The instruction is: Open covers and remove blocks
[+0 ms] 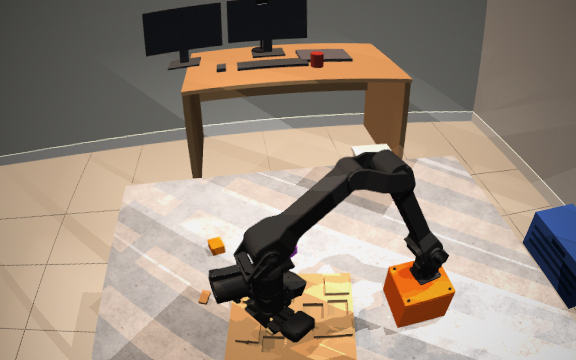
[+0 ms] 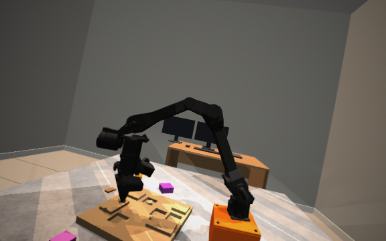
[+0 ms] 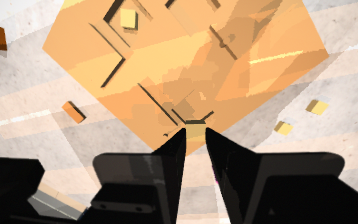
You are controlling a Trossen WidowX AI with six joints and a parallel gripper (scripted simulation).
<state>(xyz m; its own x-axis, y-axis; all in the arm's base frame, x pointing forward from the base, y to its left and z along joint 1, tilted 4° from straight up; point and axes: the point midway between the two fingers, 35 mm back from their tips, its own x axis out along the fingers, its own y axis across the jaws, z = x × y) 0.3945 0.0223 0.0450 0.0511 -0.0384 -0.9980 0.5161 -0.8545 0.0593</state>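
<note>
Right now the tan puzzle board is 8 cm behind my gripper tip, 8 cm to the right of it and 7 cm below it. From my gripper tip the other things lie so: flat brown piece 12 cm ahead, 20 cm to the right, 8 cm below.
</note>
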